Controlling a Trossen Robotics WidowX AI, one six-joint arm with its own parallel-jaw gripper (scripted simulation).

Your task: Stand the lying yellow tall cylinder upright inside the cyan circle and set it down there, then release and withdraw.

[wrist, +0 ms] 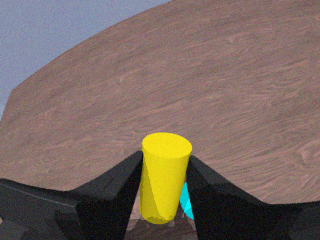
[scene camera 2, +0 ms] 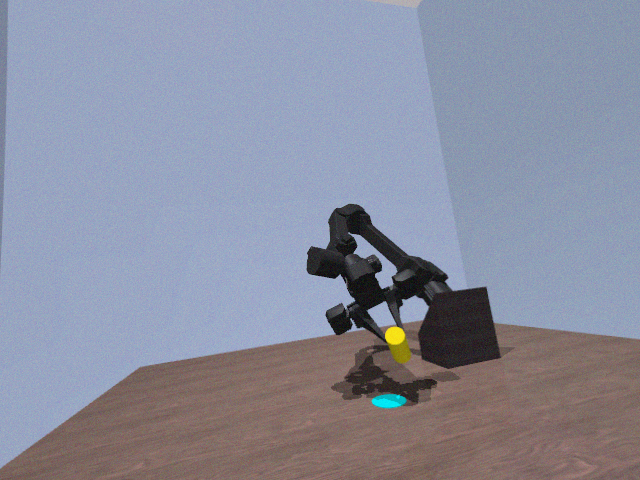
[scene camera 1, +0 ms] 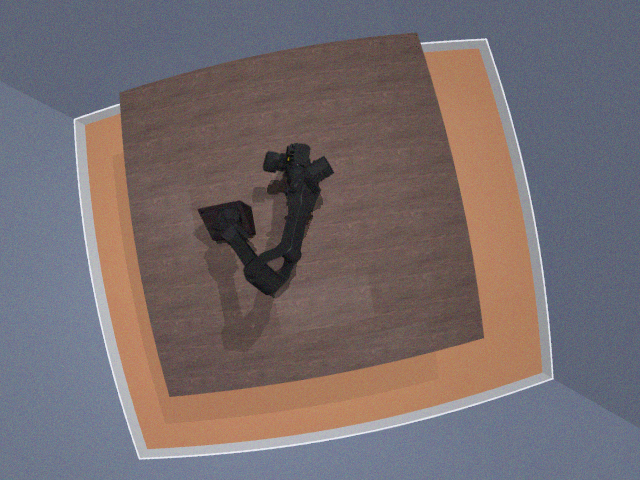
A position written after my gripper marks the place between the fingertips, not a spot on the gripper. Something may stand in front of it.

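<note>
In the wrist view I see a yellow tall cylinder [wrist: 166, 156] together with my gripper [wrist: 165, 159], which is holding it. Scene camera 2 shows me my gripper [scene camera 2: 395, 337], and scene camera 1 gives me a sight of my gripper [scene camera 1: 290, 154] too.
</note>
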